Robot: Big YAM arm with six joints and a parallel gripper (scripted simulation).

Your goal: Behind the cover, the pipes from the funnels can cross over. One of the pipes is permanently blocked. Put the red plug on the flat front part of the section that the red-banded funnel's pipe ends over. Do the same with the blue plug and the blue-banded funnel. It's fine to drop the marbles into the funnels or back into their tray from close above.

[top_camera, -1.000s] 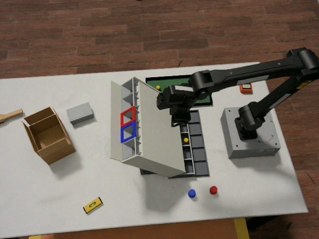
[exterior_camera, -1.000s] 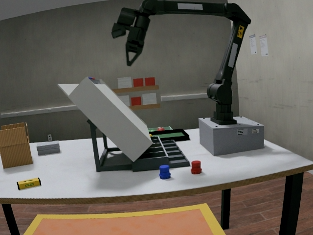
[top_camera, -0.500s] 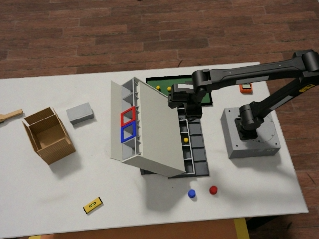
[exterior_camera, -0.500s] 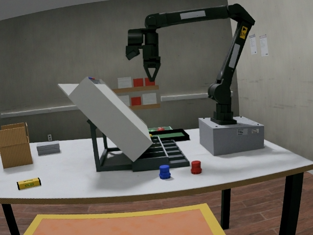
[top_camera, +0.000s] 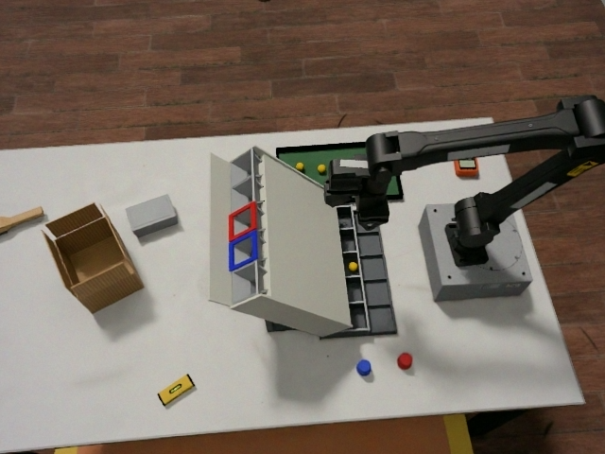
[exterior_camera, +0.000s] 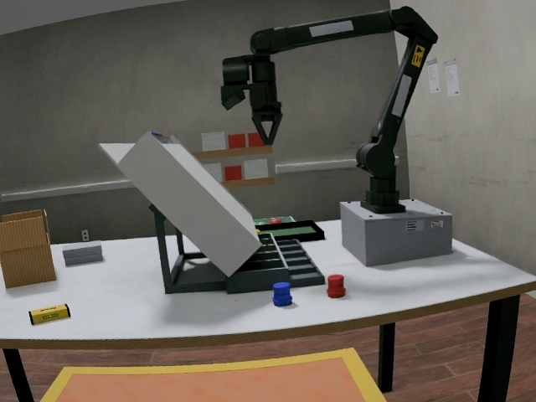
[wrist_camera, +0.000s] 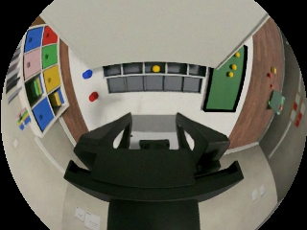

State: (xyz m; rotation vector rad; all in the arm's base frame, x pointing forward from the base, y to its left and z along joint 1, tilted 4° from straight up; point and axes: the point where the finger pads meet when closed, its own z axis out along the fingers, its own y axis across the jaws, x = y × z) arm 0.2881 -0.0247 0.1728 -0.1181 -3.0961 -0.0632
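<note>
The green marble tray lies 33 cm to the right of my hand and 30 cm below it. The rest, counted from my hand: white sloped cover 14 cm ahead, 10 cm below, 1 cm to the right; then cardboard box 71 cm ahead, 23 cm below, 11 cm to the right.
</note>
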